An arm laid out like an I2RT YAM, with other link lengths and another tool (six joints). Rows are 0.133 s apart.
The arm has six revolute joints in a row. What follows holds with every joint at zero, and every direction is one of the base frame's. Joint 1 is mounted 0.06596 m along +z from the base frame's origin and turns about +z. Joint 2 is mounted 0.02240 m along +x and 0.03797 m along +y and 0.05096 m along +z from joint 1 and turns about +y. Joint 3 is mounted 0.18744 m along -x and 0.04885 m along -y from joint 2 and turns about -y. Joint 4 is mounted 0.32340 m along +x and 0.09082 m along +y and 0.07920 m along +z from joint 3 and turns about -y. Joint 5 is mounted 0.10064 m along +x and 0.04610 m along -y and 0.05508 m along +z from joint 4 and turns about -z. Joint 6 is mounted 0.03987 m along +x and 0.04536 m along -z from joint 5 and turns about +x. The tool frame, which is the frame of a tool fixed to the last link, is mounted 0.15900 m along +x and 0.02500 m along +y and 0.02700 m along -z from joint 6; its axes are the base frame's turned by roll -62.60, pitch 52.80 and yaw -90.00 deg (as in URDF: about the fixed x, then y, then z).
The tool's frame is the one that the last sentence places.
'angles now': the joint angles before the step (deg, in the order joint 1, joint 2, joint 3, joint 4, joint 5, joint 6). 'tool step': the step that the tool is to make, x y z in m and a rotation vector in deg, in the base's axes. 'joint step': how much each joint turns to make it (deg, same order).
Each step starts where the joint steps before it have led.
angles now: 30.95, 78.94, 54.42, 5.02, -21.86, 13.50
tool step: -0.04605, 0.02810, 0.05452, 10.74, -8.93, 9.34
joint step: 2.65, -5.33, -7.43, 16.74, -7.45, 3.09
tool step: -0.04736, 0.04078, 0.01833, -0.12, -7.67, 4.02
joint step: 7.60, -1.30, -0.23, 2.60, 3.82, -5.13
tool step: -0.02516, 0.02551, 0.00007, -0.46, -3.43, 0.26
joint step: 5.27, 1.05, 0.30, 1.79, 5.05, -2.88
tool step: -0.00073, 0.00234, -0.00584, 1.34, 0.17, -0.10
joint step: 0.30, 1.42, -1.00, 3.67, 0.41, 1.11
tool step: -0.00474, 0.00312, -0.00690, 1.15, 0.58, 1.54
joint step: 0.07, 1.78, -0.61, 3.31, -1.44, 1.34
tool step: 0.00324, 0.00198, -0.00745, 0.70, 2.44, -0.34
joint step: -0.08, 1.92, 0.34, 1.30, 0.33, 2.41
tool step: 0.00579, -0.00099, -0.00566, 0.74, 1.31, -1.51
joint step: -0.09, 1.12, -0.35, 1.64, 1.47, 1.51
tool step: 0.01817, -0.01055, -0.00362, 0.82, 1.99, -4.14
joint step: -1.13, -0.21, -0.93, 0.56, 3.07, 2.00
